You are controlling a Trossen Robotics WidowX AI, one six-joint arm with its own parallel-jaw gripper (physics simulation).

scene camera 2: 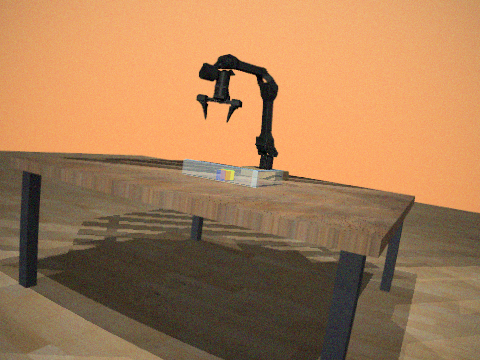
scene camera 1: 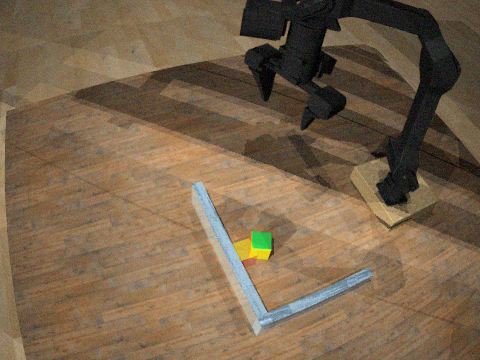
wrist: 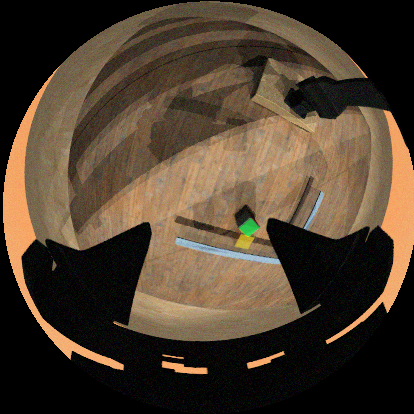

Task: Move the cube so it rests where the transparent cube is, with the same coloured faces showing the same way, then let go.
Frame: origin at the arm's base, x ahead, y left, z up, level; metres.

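Seen in the pictures: gripper, fingertip midpoint: (scene camera 2: 216, 121) (scene camera 1: 284, 114) (wrist: 209, 226); arm's base at its link origin: (scene camera 2: 265, 169) (scene camera 1: 391, 193) (wrist: 297, 102).
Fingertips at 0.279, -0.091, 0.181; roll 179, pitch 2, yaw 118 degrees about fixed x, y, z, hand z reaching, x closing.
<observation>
Offsets run from my fingertips to a thing's top centre, as dx, dy, dz. Level surfaces: height alone.
The solid cube @(+0.056, +0.139, -0.183) (scene camera 1: 261, 245) (scene camera 2: 229, 175) (wrist: 248, 227) sits on the table, with a green top and a yellow side in scene camera 1. The transparent cube @(+0.095, +0.153, -0.183) (scene camera 1: 242, 249) (scene camera 2: 220, 175) (wrist: 244, 242) is right beside it, towards the long wall; it has a yellow top, and a reddish side in scene camera 1. Whether the two overlap is hard to tell. My gripper (scene camera 1: 285, 114) (scene camera 2: 217, 120) (wrist: 209, 226) is open and empty, high above the table, with its fingers pointing down. In the wrist view, the cube appears between the fingertips, nearer the right one.
A long, low, see-through wall with a pale blue top @(dz -0.163) (scene camera 1: 222, 240) (wrist: 225, 254) runs close beside the transparent cube. A shorter wall (scene camera 1: 320, 297) (wrist: 314, 210) stands at an angle to it. The arm's tan base block (scene camera 1: 367, 192) (wrist: 272, 87) stands on the table.
</observation>
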